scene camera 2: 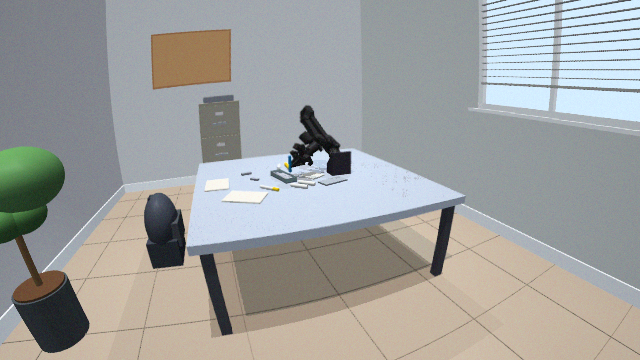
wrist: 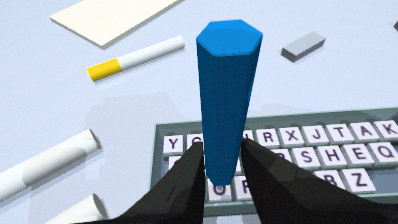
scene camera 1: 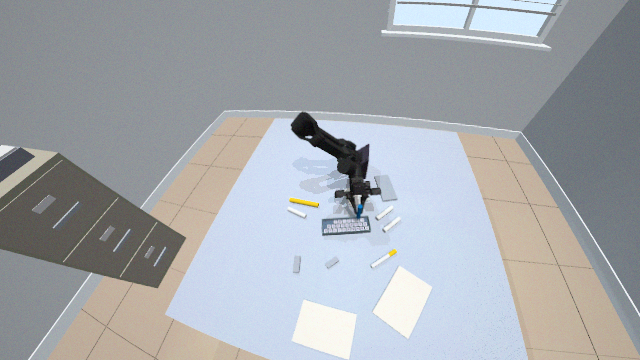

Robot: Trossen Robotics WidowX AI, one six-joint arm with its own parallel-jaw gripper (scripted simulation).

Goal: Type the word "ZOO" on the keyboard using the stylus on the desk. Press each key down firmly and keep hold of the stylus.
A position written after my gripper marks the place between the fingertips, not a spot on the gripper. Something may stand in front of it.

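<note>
My gripper (wrist: 221, 148) visible. Also a yellow marker (wrist: 111, 67), a stylus (wrist: 227, 51).
</note>
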